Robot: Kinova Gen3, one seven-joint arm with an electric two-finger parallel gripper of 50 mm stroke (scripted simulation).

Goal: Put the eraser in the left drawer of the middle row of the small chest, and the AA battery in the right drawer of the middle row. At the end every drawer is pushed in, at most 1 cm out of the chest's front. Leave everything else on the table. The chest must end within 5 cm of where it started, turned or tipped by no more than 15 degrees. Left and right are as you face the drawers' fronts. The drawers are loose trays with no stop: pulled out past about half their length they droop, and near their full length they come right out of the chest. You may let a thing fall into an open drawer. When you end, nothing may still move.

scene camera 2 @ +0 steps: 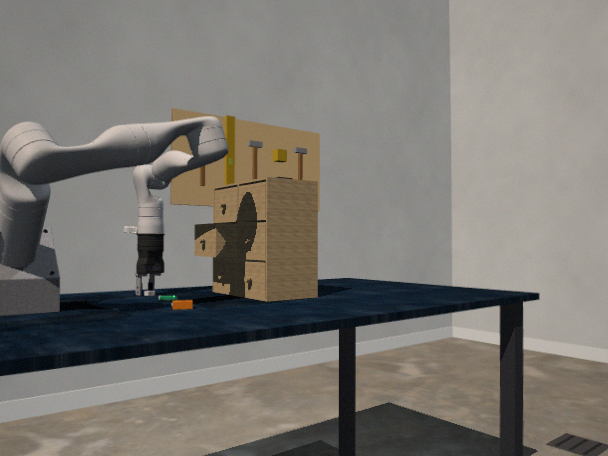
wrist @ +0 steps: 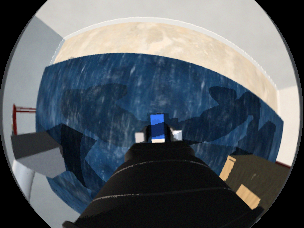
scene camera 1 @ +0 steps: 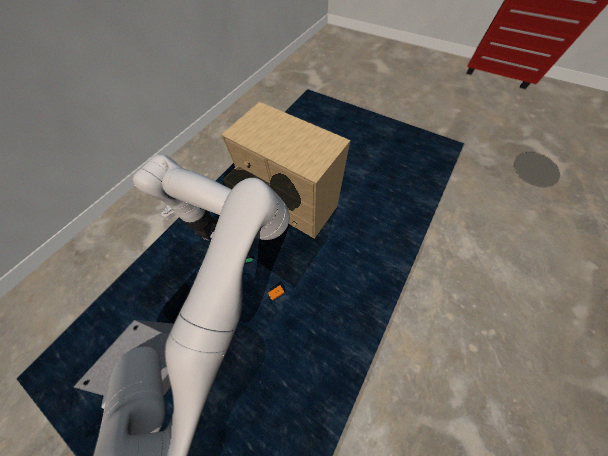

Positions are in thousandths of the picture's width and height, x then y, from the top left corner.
Scene:
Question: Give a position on a drawer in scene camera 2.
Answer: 371, 591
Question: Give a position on a wooden chest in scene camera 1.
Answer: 516, 337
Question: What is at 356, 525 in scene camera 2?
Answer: A drawer.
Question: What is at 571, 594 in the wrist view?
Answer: My gripper.

